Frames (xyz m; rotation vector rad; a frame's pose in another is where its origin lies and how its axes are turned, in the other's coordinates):
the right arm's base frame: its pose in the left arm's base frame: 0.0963 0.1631 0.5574 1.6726 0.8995 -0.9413
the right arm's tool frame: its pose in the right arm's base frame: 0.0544 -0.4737 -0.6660 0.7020 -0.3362 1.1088
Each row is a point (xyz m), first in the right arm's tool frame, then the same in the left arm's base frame.
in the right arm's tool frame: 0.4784 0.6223 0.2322
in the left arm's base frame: -0.1391 0.1615 0.7595
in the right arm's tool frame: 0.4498 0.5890 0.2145
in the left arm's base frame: -0.1402 0.2073 0.7476
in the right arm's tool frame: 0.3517 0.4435 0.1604
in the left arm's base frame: -0.1419 0.3769 0.6772
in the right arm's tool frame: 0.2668 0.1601 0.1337
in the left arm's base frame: -0.1242 0.5942 0.4754
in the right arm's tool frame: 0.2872 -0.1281 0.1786
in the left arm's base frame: -0.0800 0.7051 0.2085
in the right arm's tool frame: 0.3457 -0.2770 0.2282
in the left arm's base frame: -0.0414 0.7161 0.0459
